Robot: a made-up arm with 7 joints.
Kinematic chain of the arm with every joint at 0, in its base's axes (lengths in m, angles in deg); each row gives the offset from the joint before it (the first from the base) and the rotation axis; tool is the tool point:
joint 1: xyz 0 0 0.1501 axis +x
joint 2: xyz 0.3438 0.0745 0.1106 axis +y
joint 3: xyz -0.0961 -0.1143 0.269 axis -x
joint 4: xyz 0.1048 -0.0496 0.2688 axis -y
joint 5: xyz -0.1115 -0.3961 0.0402 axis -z
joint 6: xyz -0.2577 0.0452 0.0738 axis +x
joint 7: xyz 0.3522 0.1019 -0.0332 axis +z
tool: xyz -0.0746 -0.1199 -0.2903
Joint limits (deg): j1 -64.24..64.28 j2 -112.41..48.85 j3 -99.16..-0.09 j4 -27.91..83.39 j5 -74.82..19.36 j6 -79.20..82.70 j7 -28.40..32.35
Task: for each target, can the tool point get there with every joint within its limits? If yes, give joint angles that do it. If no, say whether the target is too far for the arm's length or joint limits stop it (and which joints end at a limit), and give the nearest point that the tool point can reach.
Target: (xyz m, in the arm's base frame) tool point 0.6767 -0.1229 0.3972
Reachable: yes | joints -35.31 -90.22 -78.50 58.22 11.00 -47.49 -14.84
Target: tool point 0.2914 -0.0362 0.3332
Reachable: yes | joints -16.62 -63.25 -86.31 55.71 -35.42 44.05 27.14
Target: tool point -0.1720 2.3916 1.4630
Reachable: no: too far | nearest point 0.1645 0.7383 0.9649 | short by 1.759 m
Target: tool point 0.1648 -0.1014 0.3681
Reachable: yes | joints -16.39 -53.50 -62.39 56.70 -29.58 64.14 25.28
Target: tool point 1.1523 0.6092 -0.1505
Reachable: no: joint limits stop it (at a limit: joint 1, joint 3, joint 5, joint 6, joint 7) | nearest point 0.7134 0.1616 -0.0914 | short by 0.630 m
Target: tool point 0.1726 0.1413 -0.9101
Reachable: no: joint limits stop it (at a limit: joint 1, joint 2, joint 5, joint 6, joint 7) | nearest point 0.1264 0.0410 -0.6565 | short by 0.277 m
